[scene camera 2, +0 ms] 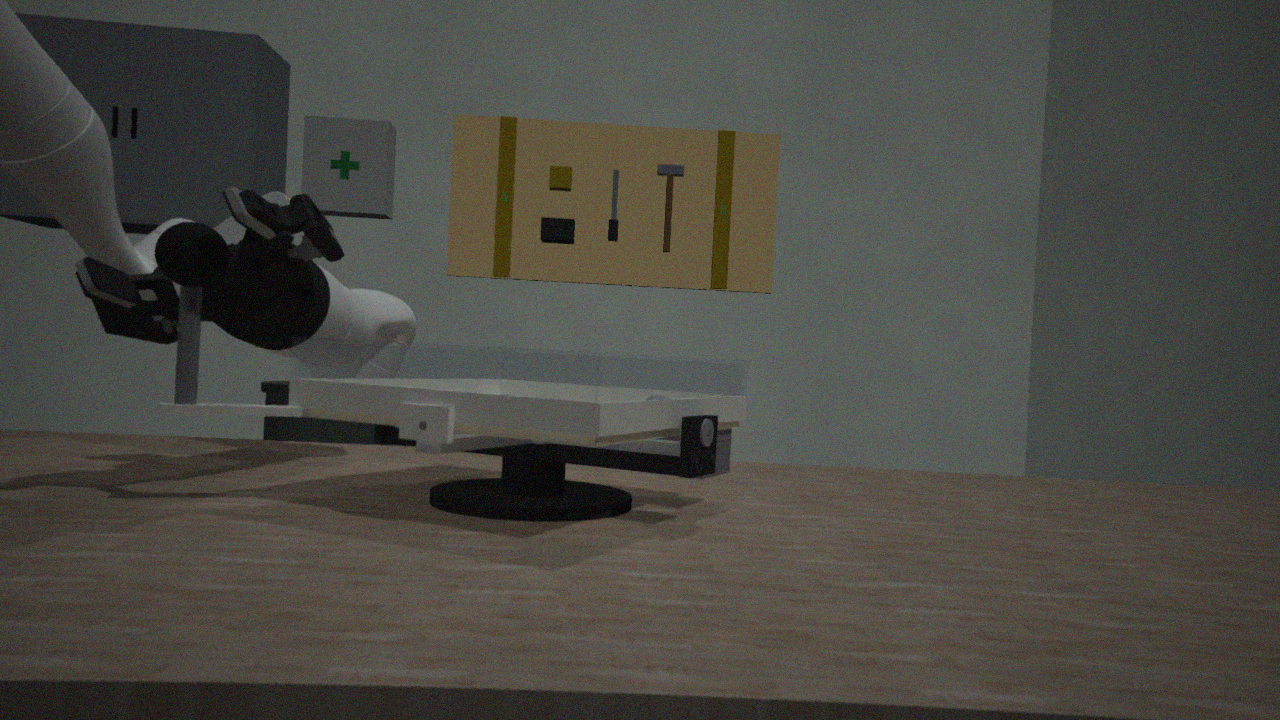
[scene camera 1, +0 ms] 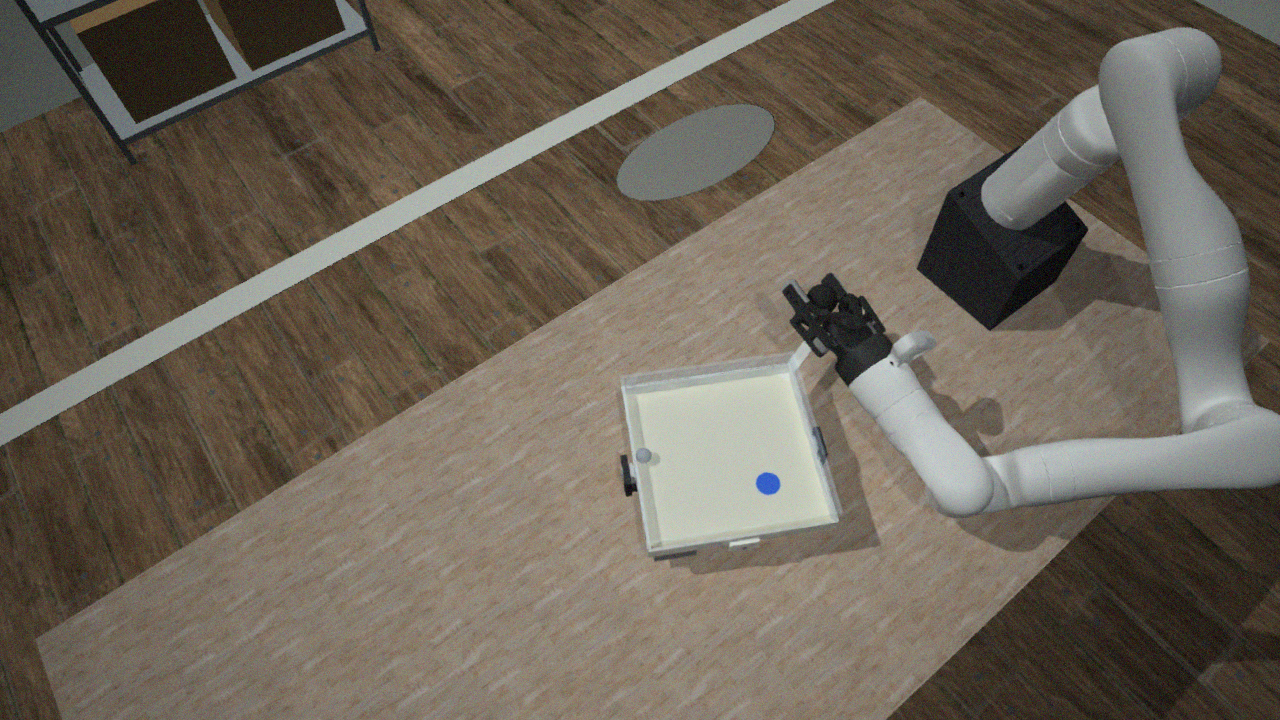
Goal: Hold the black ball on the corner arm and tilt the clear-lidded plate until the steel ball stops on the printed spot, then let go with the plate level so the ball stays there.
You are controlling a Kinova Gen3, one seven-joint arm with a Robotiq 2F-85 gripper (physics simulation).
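The clear-lidded plate (scene camera 1: 707, 420) (scene camera 2: 528, 407) looks close to level; a slight tilt is hard to judge. The steel ball (scene camera 1: 643, 454) rests by the plate's left wall in scene camera 1, well away from the blue printed spot (scene camera 1: 768, 483). The corner arm (scene camera 1: 801, 355) (scene camera 2: 232, 409) carries a post (scene camera 2: 187, 349) with the black ball (scene camera 1: 821, 296) (scene camera 2: 191, 254) on top. My gripper (scene camera 1: 812, 286) (scene camera 2: 162, 237) is open, with its fingers spread on either side of the black ball and not closed on it.
The plate hangs in a black frame with a side bracket (scene camera 2: 699, 445), on a round black foot (scene camera 2: 528, 501) on the table (scene camera 1: 402, 537) (scene camera 2: 895, 582). My arm's black base block (scene camera 1: 984, 259) stands at the table's upper right in scene camera 1. A grey disc (scene camera 1: 698, 152) lies on the floor.
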